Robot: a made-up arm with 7 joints.
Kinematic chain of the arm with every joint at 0, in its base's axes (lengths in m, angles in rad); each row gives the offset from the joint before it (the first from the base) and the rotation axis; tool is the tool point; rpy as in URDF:
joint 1: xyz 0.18 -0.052 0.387 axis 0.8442 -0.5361 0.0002
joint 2: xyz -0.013 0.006 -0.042 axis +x
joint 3: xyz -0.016 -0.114 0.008 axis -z
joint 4: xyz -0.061 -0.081 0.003 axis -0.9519 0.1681 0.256
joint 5: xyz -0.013 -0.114 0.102 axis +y
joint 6: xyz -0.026 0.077 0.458 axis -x
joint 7: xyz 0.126 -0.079 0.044 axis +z
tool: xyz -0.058 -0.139 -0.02 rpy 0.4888 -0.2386 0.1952
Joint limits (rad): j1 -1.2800..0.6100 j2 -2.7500..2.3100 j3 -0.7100..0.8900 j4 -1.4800..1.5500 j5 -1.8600..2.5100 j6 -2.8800..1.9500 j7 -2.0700..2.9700
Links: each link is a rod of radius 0.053 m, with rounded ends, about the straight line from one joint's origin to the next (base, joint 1, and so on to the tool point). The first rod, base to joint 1, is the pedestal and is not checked.
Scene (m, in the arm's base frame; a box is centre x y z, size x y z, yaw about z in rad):
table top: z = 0
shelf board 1: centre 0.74 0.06 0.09 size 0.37 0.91 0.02 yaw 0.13
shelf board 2: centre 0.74 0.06 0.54 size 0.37 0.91 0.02 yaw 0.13
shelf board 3: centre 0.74 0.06 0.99 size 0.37 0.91 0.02 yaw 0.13
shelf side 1: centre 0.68 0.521 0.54 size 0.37 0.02 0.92 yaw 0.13
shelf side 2: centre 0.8 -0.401 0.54 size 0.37 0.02 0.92 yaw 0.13
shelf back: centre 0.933 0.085 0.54 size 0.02 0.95 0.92 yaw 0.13
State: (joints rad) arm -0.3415 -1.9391 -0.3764 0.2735 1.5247 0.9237 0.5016
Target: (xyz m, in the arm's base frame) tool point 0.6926 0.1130 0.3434
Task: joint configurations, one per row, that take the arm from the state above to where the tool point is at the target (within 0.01 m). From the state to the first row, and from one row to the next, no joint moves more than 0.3 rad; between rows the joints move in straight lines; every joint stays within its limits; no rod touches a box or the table.
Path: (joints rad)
1: -0.3095 -1.9357 -0.3759 0.3525 1.5146 0.6788 0.4559
2: -0.2775 -1.9322 -0.3755 0.4314 1.5045 0.4338 0.4102
3: -0.2455 -1.9288 -0.3750 0.5104 1.4944 0.1889 0.3645

